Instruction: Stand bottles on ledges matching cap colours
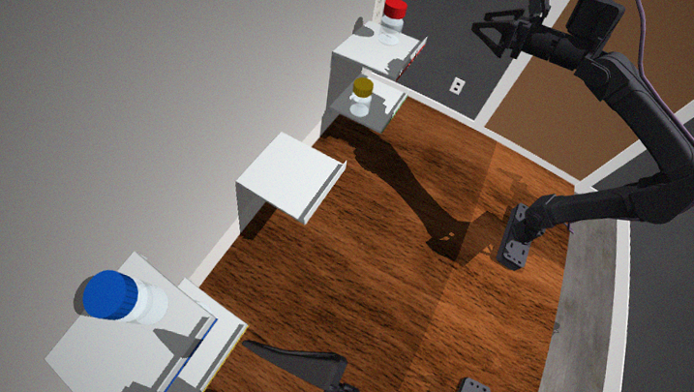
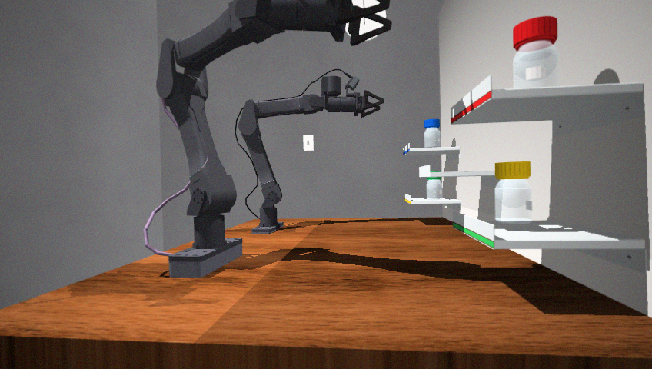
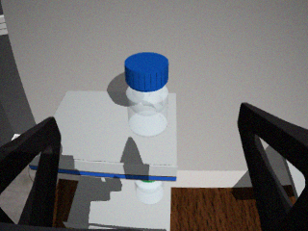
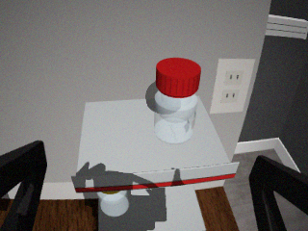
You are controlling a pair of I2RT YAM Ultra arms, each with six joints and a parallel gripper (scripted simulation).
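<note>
The green-capped bottle lies 20 cm ahead of my left hand, 1 cm to the left of it and 31 cm below it. From my left hand the other things lie so: blue-capped bottle 19 cm ahead, 1 cm to the left, 12 cm below; yellow-capped bottle 17 cm ahead, 66 cm to the right, 31 cm below; wall 28 cm ahead, 34 cm to the right, 1 cm below.
</note>
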